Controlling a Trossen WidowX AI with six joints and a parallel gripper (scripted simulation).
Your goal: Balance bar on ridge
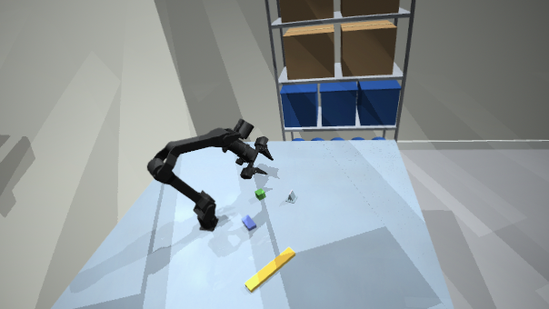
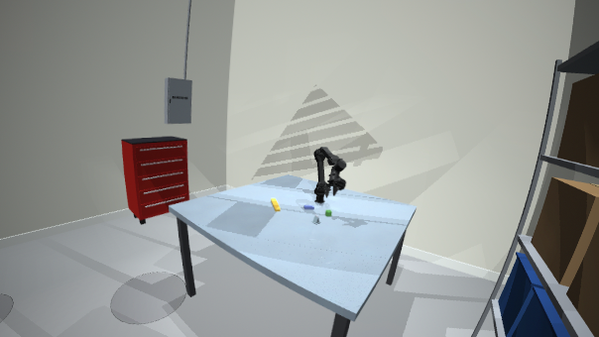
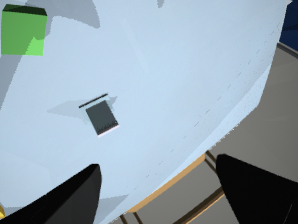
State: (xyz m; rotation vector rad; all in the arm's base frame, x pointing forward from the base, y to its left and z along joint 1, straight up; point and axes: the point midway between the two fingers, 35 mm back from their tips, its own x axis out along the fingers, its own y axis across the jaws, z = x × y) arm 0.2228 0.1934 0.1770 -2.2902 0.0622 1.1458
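Now: the yellow bar 60 mm ahead of my gripper tip, 380 mm to the right of it and 140 mm below it. The rest, counted from my gripper tip: green cube: 60 mm behind, 30 mm to the right, 130 mm below; flat blue block: 70 mm behind, 180 mm to the right, 140 mm below.
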